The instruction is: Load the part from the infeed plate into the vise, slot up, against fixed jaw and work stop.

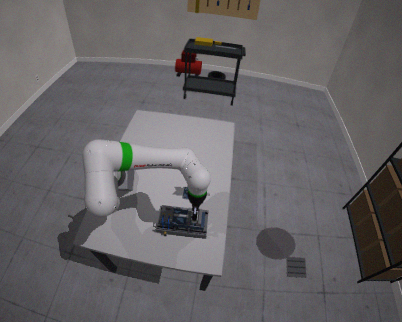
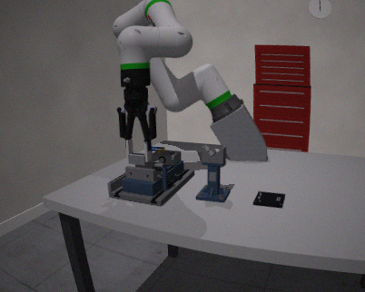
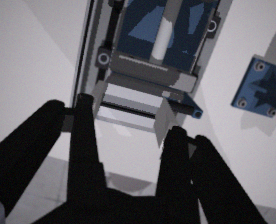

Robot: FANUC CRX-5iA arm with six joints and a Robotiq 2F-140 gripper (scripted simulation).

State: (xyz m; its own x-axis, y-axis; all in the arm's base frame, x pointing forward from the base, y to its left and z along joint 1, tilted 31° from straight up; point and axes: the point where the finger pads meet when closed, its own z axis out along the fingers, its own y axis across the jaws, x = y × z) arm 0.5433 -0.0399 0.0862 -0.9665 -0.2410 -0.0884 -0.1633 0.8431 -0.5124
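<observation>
Now: the part 2 cm below my hand. The rest, counted from my hand: air cylinder rod (9 cm behind, 1 cm to the left, 6 cm below); blue work stop (1 cm behind, 9 cm to the left, 8 cm below); black infeed plate (12 cm behind, 40 cm to the left, 14 cm below).
</observation>
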